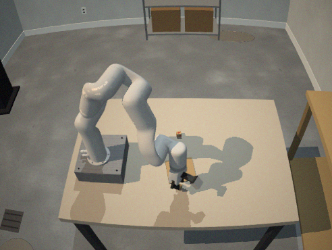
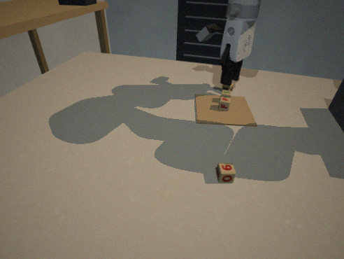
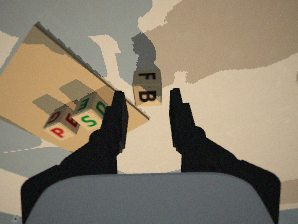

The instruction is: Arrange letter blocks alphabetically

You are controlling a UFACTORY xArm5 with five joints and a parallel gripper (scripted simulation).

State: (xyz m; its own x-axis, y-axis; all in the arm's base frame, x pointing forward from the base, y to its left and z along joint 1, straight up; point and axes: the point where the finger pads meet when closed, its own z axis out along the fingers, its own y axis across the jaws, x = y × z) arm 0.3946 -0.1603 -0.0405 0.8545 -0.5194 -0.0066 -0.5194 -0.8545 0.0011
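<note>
Right now my hand is 2 cm short of the tan mat, 11 cm to the right of it and 5 cm above it. The rest, counted from my hand: green-marked block 1 cm ahead, 6 cm to the left, 3 cm below; then red-marked block 3 cm ahead, 34 cm to the left, 4 cm below.
</note>
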